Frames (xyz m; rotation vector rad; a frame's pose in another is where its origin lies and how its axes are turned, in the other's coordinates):
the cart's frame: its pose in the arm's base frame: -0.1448 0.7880 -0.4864 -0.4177 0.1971 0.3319
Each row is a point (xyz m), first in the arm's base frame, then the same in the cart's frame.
Working: the arm's base frame: its pose in the cart's frame: -0.2054 -0.9071 0.1164 0.4177 -0.1971 -0.3319

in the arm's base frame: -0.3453 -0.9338 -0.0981
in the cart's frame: -0.7568 -1.5535 -0.4118
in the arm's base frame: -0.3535 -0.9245 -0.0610
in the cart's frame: -0.7713 -1.5560 -0.3755
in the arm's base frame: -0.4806 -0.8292 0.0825
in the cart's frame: -0.8995 -1.4811 -0.2213
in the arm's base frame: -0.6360 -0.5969 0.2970
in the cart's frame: -1.0344 -1.3039 0.0517
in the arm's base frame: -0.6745 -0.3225 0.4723
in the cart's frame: -1.0394 -1.1177 0.3214
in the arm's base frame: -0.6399 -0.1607 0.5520
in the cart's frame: -0.9832 -1.0195 0.4661
